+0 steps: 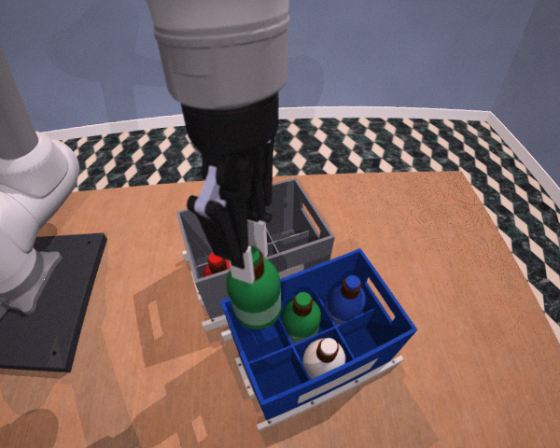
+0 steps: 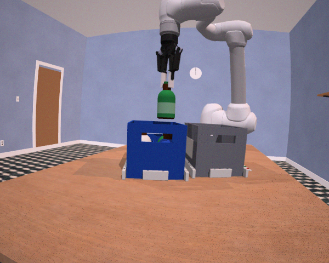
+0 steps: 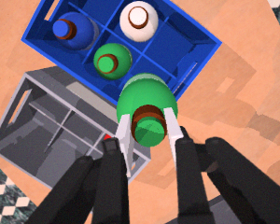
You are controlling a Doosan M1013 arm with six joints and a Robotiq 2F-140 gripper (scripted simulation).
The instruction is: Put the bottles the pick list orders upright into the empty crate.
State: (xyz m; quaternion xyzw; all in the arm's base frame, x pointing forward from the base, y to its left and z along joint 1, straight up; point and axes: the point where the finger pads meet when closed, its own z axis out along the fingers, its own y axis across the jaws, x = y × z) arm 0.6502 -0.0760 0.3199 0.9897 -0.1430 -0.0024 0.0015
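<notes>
My hand is 40 mm past the grey crate, 190 mm to the right of it and 270 mm above it. From my hand the other things lie so: white bottle 120 mm ahead, 40 mm to the right, 260 mm below; blue crate 100 mm ahead, 270 mm below; green bottle 70 mm ahead, 40 mm to the left, 260 mm below.
</notes>
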